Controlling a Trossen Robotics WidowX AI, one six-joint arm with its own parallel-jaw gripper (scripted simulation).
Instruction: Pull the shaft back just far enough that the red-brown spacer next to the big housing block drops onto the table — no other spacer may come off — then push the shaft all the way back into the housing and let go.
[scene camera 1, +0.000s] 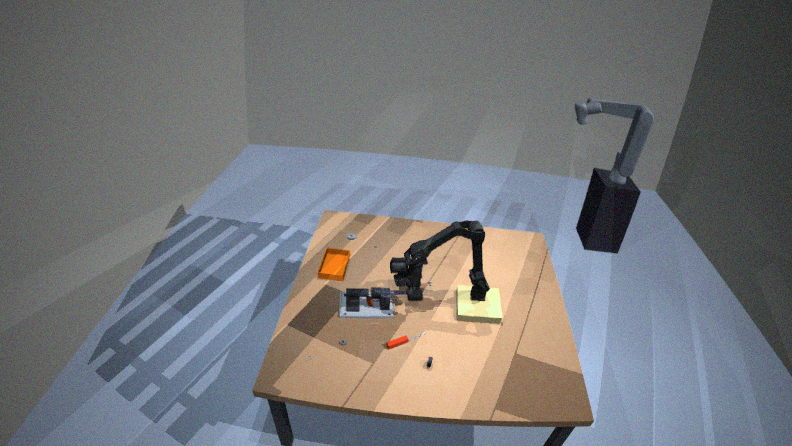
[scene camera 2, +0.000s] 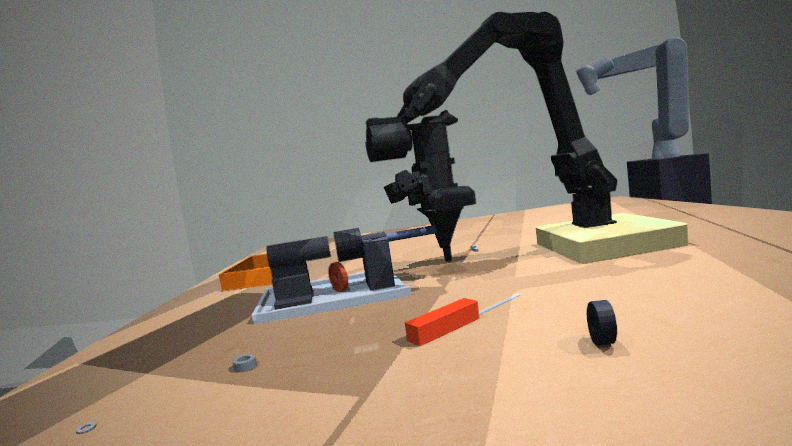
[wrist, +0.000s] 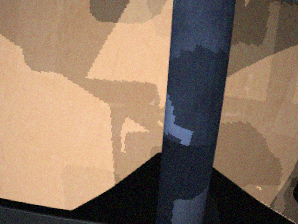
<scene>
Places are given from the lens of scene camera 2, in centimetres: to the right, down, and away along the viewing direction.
my gripper (scene camera 2: 444, 248): 8, 4, 67
red-handled screwdriver (scene camera 2: 428, 327): 3, 11, 41
housing block (scene camera 2: 293, 294): -16, 11, 61
The marked spots on the red-handled screwdriver and the housing block are 28 cm apart.
</scene>
